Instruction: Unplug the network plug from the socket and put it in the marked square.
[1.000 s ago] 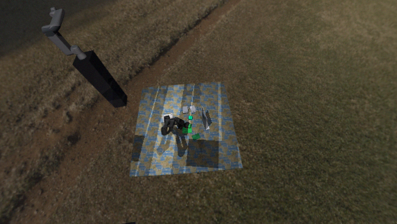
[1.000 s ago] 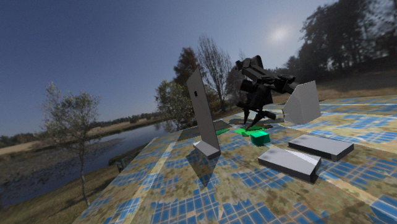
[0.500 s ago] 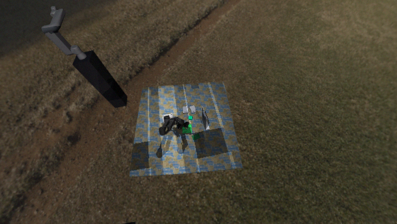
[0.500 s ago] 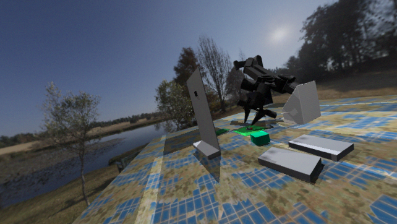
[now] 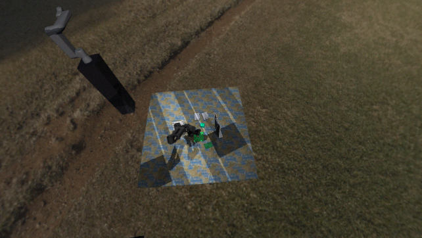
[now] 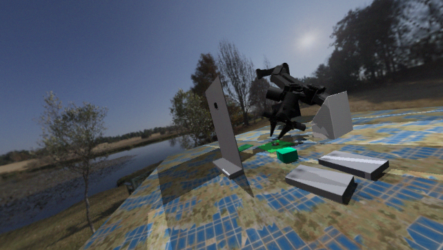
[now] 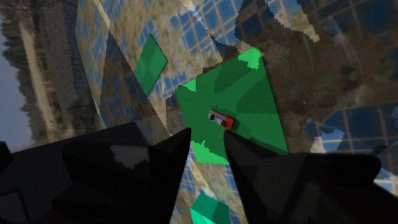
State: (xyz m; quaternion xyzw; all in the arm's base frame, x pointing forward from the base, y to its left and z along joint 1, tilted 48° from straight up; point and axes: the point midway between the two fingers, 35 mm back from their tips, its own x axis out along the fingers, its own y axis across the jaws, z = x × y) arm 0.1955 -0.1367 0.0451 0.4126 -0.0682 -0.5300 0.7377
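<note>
My gripper tip is now 10 mm to the left of the network plug and 30 mm above it. From my gripper tip the other things lie so: grey upright panel 240 mm ahead, 10 mm to the left, 110 mm above; marked green square 40 mm below.
</note>
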